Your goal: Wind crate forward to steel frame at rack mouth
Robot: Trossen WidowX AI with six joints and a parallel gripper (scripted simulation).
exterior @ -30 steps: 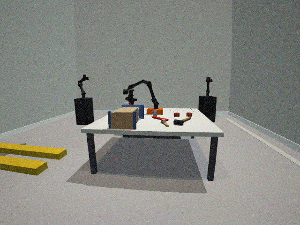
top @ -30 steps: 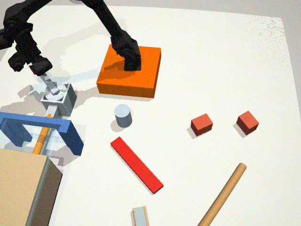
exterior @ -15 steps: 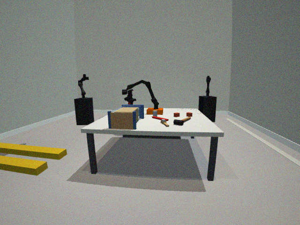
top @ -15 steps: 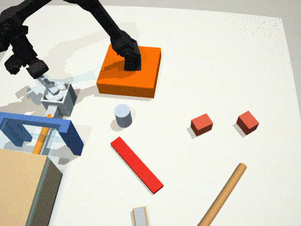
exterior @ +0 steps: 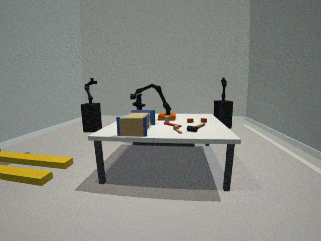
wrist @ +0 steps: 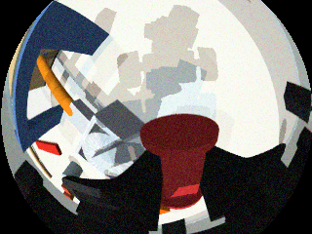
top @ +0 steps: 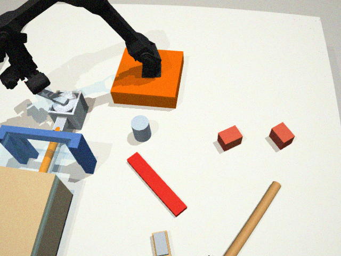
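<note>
My gripper tip is now 3 cm to the right of the winch handle, 2 cm short of it and 1 cm above it. From my gripper tip the other things lie so: red knob: 2 cm above; then flat red bar: 38 cm to the left, 29 cm ahead, 11 cm below; then grey winch: 9 cm to the left, 8 cm below, 3 cm ahead.
</note>
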